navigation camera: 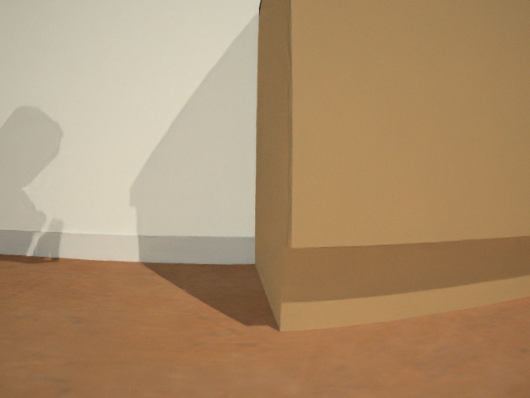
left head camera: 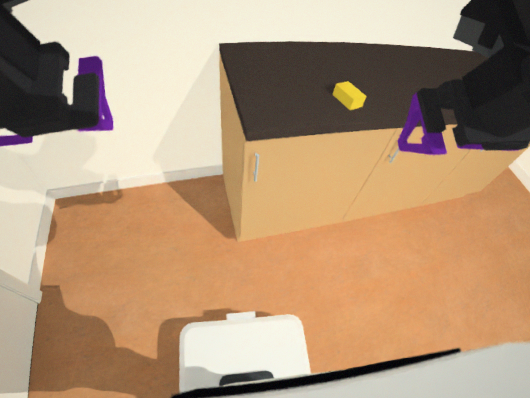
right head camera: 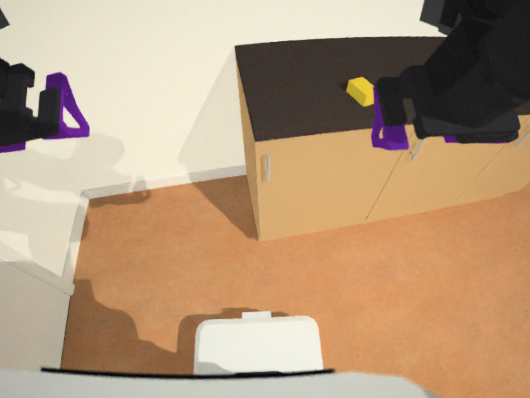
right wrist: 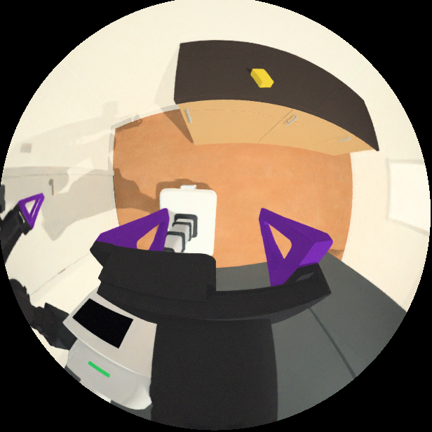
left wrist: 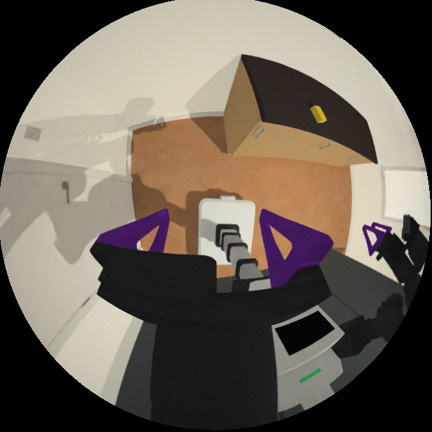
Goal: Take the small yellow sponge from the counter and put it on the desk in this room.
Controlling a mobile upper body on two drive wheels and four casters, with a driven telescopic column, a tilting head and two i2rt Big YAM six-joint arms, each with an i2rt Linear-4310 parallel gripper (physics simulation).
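Frame: origin at the left arm's base, x ahead, y left, z up, level; millimetres.
Seen in the pictures: left gripper, between the fingertips: (left head camera: pixel 70 130) (right head camera: pixel 55 138); right gripper, between the fingertips: (left head camera: pixel 429 144) (right head camera: pixel 410 139).
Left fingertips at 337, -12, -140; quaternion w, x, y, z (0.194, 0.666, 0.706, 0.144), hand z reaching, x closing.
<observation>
A point is followed by its place in that frame, as x, y, z.
The small yellow sponge (left head camera: pixel 350 95) @(868, -621, -455) (right head camera: pixel 360 91) @(873, -613, -458) (left wrist: pixel 318 114) (right wrist: pixel 262 78) lies on the dark top of the counter (left head camera: pixel 280 90) @(949, -392, -499) (right head camera: pixel 295 90) @(942, -403, -500) (left wrist: pixel 280 90) (right wrist: pixel 210 75), away from its near left corner. My left gripper (left head camera: pixel 57 135) @(337, -12, -140) (right head camera: pixel 37 142) @(337, -12, -140) (left wrist: pixel 214 213) is open and empty, in the air to the left of the counter in the head views. My right gripper (left head camera: pixel 455 149) (right head camera: pixel 431 142) @(317, -447, -151) (right wrist: pixel 213 212) is open and empty, to the right of the sponge in the head views and apart from it. The desk does not show in the head views.
The counter's wooden cabinet (left head camera: pixel 300 180) @(779, -495, -814) (navigation camera: pixel 400 125) @(770, -424, -1074) stands against the wall (navigation camera: pixel 100 125) @(1261, 364, -948). My white base (left head camera: pixel 240 345) @(211, -212, -1150) (right head camera: pixel 257 345) @(207, -226, -1150) is on the orange-brown floor in front of it. Dark grey tall panels (left wrist: pixel 355 275) (right wrist: pixel 320 345) stand at the lower right of the wrist views.
</observation>
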